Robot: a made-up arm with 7 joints. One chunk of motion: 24 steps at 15 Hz.
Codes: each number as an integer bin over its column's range. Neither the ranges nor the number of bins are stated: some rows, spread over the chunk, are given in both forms.
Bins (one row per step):
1: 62 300 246 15 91 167
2: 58 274 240 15 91 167
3: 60 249 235 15 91 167
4: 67 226 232 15 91 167
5: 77 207 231 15 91 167
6: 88 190 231 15 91 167
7: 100 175 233 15 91 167
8: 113 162 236 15 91 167
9: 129 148 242 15 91 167
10: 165 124 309 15 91 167
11: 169 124 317 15 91 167
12: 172 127 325 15 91 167
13: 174 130 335 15 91 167
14: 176 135 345 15 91 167
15: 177 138 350 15 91 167
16: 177 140 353 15 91 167
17: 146 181 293 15 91 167
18: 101 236 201 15 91 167
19: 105 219 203 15 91 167
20: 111 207 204 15 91 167
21: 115 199 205 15 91 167
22: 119 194 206 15 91 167
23: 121 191 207 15 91 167
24: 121 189 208 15 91 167
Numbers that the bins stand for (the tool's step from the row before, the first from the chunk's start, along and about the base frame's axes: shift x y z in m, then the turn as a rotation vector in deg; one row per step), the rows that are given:
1: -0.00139 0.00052 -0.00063 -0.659 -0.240 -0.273
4: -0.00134 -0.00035 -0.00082 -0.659 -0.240 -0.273
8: -0.00089 -0.00110 -0.00077 -0.659 -0.240 -0.273
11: -0.00035 -0.00154 0.00034 -0.659 -0.240 -0.273
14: -0.00028 -0.00141 0.00073 -0.659 -0.240 -0.273
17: -0.00057 -0.00087 0.00001 -0.659 -0.240 -0.273
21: -0.00087 -0.00066 -0.00119 -0.659 -0.240 -0.273
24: -0.00082 -0.00078 -0.00115 -0.659 -0.240 -0.273
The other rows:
2: -0.00143 0.00022 -0.00071 -0.659 -0.240 -0.273
3: -0.00141 -0.00008 -0.00078 -0.659 -0.240 -0.273
5: -0.00125 -0.00057 -0.00084 -0.659 -0.240 -0.273
6: -0.00114 -0.00077 -0.00084 -0.659 -0.240 -0.273
7: -0.00102 -0.00095 -0.00081 -0.659 -0.240 -0.273
9: -0.00074 -0.00126 -0.00068 -0.659 -0.240 -0.273
10: -0.00039 -0.00154 0.00023 -0.659 -0.240 -0.273
12: -0.00032 -0.00151 0.00045 -0.659 -0.240 -0.273
13: -0.00030 -0.00147 0.00059 -0.659 -0.240 -0.273
15: -0.00027 -0.00138 0.00079 -0.659 -0.240 -0.273
16: -0.00027 -0.00136 0.00084 -0.659 -0.240 -0.273
18: -0.00101 -0.00023 -0.00125 -0.659 -0.240 -0.273
19: -0.00097 -0.00043 -0.00122 -0.659 -0.240 -0.273
20: -0.00091 -0.00057 -0.00121 -0.659 -0.240 -0.273
22: -0.00084 -0.00072 -0.00118 -0.659 -0.240 -0.273
23: -0.00082 -0.00076 -0.00116 -0.659 -0.240 -0.273

